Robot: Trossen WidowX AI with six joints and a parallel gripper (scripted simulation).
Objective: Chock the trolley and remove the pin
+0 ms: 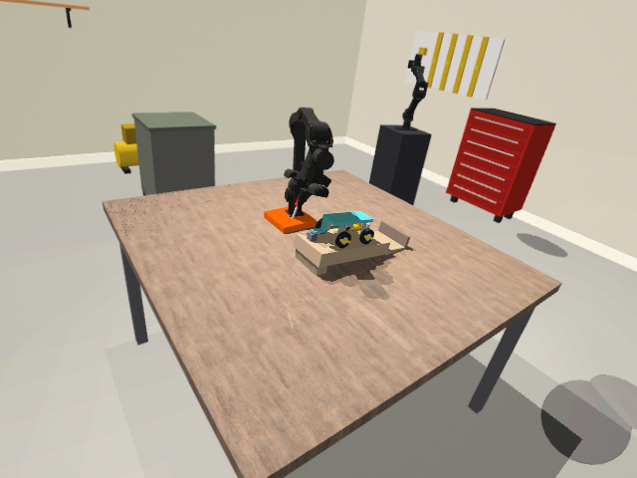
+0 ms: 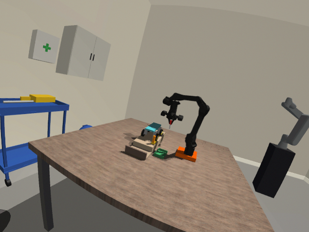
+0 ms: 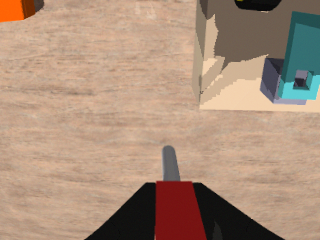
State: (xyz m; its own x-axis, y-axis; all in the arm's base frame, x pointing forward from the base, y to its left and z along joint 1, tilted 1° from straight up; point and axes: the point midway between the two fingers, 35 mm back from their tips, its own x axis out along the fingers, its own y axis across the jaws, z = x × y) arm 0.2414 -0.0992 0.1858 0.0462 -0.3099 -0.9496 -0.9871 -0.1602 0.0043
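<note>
Right now my gripper tip is 250 mm to the right of the green tray, 190 mm above it and 70 mm past it. Also, from my gripper tip: red-headed stop pin: right at my gripper tip; tan ramp: 160 mm to the left, 130 mm below, 70 mm ahead; trolley: 160 mm to the left, 70 mm below, 70 mm ahead.
</note>
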